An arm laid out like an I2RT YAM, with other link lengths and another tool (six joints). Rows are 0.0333 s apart.
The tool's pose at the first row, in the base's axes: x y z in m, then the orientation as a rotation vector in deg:
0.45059, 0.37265, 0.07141, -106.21, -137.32, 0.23
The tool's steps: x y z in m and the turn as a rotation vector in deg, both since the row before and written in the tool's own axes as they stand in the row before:
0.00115, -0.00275, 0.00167, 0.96, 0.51, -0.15
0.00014, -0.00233, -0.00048, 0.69, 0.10, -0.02
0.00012, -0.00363, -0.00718, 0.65, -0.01, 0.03
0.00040, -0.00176, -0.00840, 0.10, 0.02, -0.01
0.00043, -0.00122, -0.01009, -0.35, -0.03, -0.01
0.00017, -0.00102, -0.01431, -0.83, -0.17, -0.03
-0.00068, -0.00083, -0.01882, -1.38, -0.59, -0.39
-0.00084, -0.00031, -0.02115, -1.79, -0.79, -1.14
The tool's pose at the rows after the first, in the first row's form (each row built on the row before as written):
0.44750, 0.37317, 0.07004, -105.40, -136.69, 0.89
0.44527, 0.37267, 0.07073, -105.03, -136.33, 1.61
0.44261, 0.37135, 0.07821, -104.78, -136.02, 2.39
0.44192, 0.37073, 0.08675, -104.72, -135.97, 2.49
0.44198, 0.37016, 0.09691, -104.87, -136.16, 2.10
0.44277, 0.36910, 0.11120, -105.27, -136.67, 1.27
0.44425, 0.36695, 0.12987, -105.65, -138.03, 0.13
0.44599, 0.36470, 0.15085, -105.36, -140.40, -1.40

